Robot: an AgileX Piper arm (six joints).
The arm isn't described. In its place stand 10 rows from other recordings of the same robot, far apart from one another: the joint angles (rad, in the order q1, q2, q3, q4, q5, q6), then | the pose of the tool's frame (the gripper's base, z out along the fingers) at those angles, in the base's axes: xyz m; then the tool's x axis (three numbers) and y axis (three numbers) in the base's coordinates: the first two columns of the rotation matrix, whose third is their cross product.
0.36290 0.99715 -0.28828 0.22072 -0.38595 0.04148 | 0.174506 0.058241 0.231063 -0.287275 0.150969 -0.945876 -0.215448 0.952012 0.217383
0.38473 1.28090 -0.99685 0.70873 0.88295 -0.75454 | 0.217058 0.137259 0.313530 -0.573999 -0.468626 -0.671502 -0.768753 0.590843 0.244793
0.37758 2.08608 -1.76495 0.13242 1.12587 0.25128 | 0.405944 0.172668 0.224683 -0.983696 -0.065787 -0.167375 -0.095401 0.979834 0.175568
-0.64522 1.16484 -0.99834 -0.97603 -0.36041 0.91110 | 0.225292 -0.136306 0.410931 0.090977 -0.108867 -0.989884 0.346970 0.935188 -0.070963
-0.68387 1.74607 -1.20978 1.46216 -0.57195 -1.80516 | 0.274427 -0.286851 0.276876 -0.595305 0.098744 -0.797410 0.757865 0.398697 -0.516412
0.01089 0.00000 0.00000 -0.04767 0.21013 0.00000 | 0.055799 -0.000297 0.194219 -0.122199 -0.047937 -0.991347 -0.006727 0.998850 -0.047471
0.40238 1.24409 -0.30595 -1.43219 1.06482 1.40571 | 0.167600 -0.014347 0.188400 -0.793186 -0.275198 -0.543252 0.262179 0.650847 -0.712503
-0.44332 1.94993 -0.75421 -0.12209 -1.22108 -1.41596 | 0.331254 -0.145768 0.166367 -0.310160 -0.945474 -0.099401 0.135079 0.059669 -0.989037
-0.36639 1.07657 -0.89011 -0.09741 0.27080 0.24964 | 0.220033 -0.086966 0.354158 -0.273453 0.271030 -0.922912 0.428389 0.893388 0.135431
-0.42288 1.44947 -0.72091 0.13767 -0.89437 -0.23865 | 0.274984 -0.134431 0.297837 0.145406 -0.230671 -0.962106 0.530795 0.838833 -0.120895
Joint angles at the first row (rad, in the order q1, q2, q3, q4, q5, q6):
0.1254 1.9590 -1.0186 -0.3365 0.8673 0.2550
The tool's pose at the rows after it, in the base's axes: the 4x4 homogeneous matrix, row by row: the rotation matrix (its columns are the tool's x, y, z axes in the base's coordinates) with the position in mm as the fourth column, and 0 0 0 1 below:
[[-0.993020 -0.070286 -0.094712 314.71], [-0.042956 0.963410 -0.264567 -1.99], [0.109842 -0.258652 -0.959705 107.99], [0 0 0 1]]
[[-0.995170 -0.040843 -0.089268 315.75], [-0.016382 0.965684 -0.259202 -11.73], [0.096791 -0.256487 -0.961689 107.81], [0 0 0 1]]
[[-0.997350 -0.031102 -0.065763 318.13], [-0.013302 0.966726 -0.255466 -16.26], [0.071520 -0.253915 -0.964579 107.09], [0 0 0 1]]
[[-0.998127 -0.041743 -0.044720 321.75], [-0.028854 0.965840 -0.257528 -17.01], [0.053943 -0.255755 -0.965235 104.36], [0 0 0 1]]
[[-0.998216 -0.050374 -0.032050 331.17], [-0.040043 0.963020 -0.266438 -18.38], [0.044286 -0.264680 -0.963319 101.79], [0 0 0 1]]
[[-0.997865 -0.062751 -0.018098 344.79], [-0.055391 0.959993 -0.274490 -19.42], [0.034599 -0.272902 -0.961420 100.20], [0 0 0 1]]
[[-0.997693 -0.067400 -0.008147 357.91], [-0.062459 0.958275 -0.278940 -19.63], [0.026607 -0.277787 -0.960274 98.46], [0 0 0 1]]
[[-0.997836 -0.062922 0.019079 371.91], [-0.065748 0.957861 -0.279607 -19.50], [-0.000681 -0.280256 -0.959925 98.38], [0 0 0 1]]
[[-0.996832 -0.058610 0.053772 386.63], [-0.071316 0.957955 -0.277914 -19.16], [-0.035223 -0.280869 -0.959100 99.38], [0 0 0 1]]
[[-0.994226 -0.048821 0.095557 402.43], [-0.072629 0.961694 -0.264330 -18.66], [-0.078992 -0.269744 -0.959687 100.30], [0 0 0 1]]
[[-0.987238 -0.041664 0.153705 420.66], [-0.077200 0.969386 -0.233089 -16.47], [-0.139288 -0.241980 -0.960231 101.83], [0 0 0 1]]
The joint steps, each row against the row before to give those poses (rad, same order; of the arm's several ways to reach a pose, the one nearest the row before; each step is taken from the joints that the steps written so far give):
-0.0572 0.0000 0.0000 -0.0088 -0.0028 0.0000
-0.0316 0.0000 0.0000 -0.0019 -0.0140 0.0000
-0.0150 0.0014 0.0000 -0.0069 -0.0286 0.0000
-0.0019 0.0111 -0.0052 -0.0131 -0.0256 -0.0017
-0.0021 0.0282 -0.0362 -0.0148 -0.0024 -0.0021
-0.0016 0.0363 -0.0578 -0.0092 0.0086 -0.0130
0.0000 0.0364 -0.0588 -0.0019 0.0125 -0.0095
0.0001 0.0311 -0.0585 -0.0019 -0.0005 -0.0019
0.0000 0.0295 -0.0615 0.0000 -0.0043 -0.0046
-0.0024 0.0317 -0.0658 0.0147 -0.0129 -0.0111
-0.0020 0.0344 -0.0743 0.0361 -0.0275 -0.0268

